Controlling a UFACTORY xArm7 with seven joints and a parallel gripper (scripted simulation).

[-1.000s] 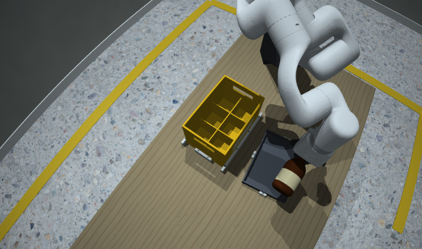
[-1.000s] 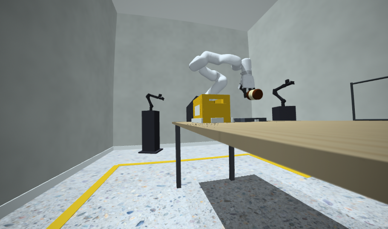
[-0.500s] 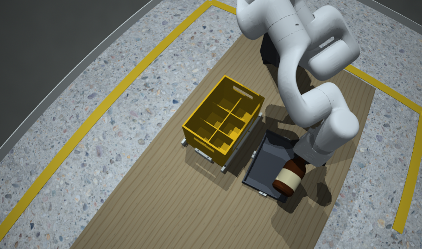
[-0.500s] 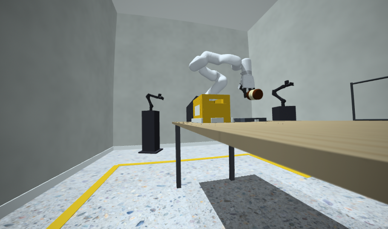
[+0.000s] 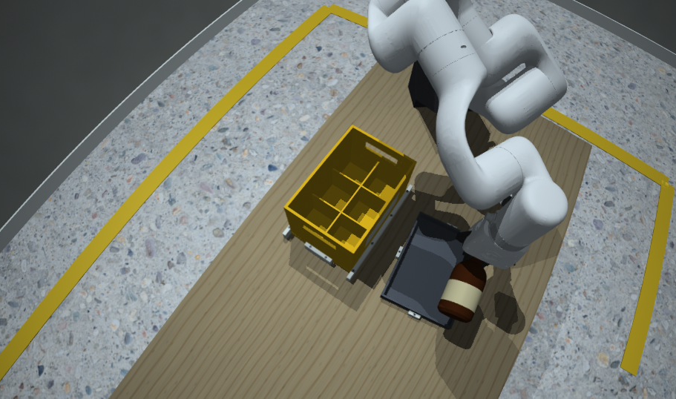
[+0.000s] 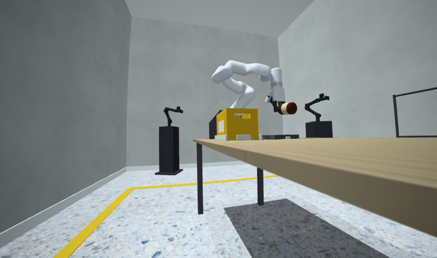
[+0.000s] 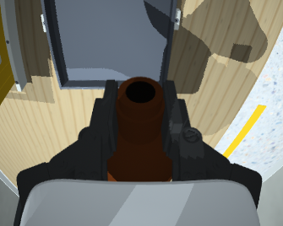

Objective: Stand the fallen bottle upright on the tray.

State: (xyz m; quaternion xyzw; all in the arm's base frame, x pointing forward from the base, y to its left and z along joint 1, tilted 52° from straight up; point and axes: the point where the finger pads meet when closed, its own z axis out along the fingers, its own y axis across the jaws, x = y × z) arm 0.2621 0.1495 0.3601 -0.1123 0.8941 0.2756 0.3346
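The brown bottle is 50 mm ahead of my hand, 30 mm to the left of it and 10 mm below it. The rest, counted from my hand: dark grey tray: 190 mm below, 40 mm to the right, 20 mm ahead; yellow crate: 300 mm to the right, 120 mm below, 100 mm ahead.
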